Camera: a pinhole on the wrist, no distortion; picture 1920 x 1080 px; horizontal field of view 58.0 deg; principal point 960.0 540.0 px. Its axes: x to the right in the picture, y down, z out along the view. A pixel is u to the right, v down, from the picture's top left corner.
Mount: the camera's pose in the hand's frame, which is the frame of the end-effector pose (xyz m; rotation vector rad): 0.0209 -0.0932 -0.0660 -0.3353 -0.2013 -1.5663
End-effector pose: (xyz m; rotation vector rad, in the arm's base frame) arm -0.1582 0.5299 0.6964 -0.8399 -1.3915 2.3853
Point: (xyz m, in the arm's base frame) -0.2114 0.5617 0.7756
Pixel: 1473.4 550.1
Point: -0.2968 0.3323 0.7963
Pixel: 1042.0 180.0
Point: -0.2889 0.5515 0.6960
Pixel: outside the picture
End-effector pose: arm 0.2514 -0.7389 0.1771 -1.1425 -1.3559 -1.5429
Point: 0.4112 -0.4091 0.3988
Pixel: 579.3 903.1
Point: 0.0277 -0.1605 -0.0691
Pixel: outside the picture
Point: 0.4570 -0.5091 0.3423
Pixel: 214.4 716.1
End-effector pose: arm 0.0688 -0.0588 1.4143 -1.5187 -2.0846 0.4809
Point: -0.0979 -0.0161 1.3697
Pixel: 1533.7 850.0
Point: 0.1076 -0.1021 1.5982
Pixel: behind the camera
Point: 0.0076 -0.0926 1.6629
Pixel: behind the camera
